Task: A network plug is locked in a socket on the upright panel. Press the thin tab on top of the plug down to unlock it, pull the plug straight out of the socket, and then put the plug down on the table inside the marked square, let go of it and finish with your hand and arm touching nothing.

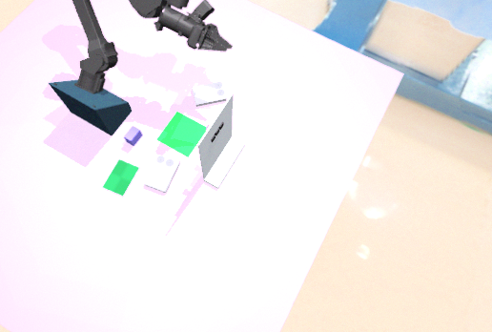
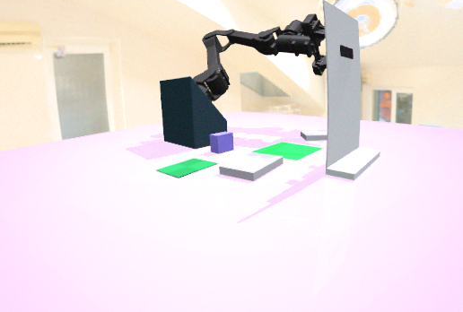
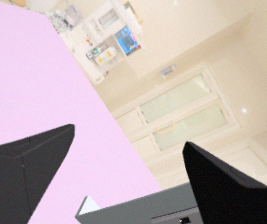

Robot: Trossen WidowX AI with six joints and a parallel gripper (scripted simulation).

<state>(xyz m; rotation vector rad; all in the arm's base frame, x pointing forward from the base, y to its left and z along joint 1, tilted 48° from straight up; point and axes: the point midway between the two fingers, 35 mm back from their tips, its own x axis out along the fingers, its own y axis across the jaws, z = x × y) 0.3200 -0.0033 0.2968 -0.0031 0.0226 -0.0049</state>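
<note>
Now: gripper tip 24 cm to the left of the upright white panel, 12 cm above it and 7 cm short of it. The rest, counted from my gripper tip: purple cube (28 cm to the right, 23 cm below, 21 cm behind); then green patch (41 cm to the right, 25 cm below, 18 cm behind).
</note>
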